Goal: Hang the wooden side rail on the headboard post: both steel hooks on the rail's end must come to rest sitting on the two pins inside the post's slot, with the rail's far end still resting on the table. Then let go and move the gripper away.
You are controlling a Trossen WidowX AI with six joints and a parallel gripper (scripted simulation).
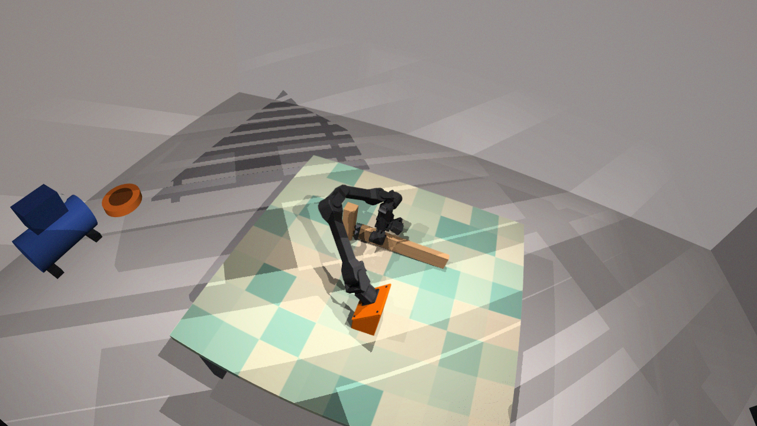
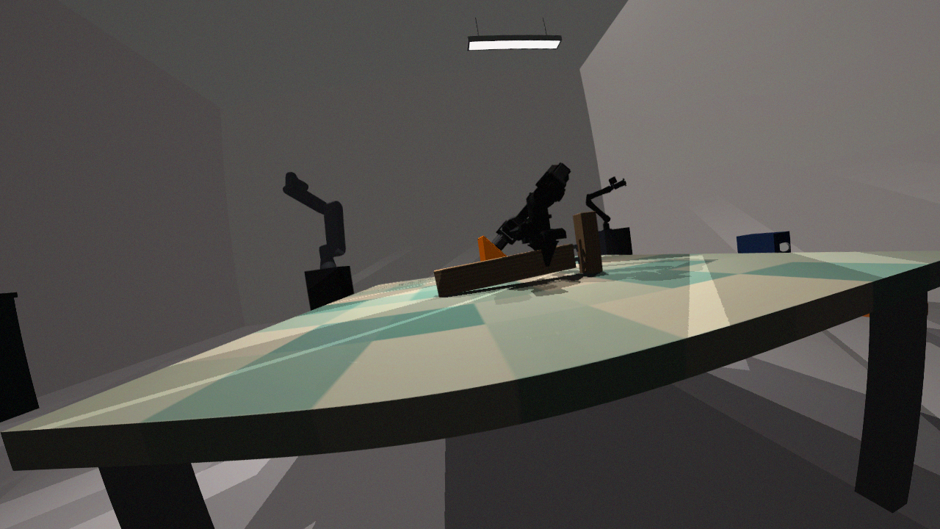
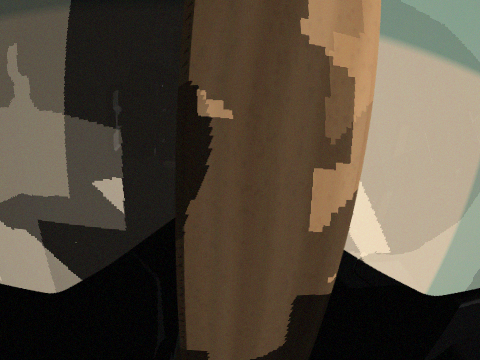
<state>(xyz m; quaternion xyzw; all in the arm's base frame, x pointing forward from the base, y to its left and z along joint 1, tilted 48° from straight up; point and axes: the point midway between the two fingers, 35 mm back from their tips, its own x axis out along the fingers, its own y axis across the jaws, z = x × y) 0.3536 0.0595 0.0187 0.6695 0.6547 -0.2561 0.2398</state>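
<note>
Now: the headboard post 10 mm ahead of my gripper tip, 140 mm to the left of it and 50 mm above it.
</note>
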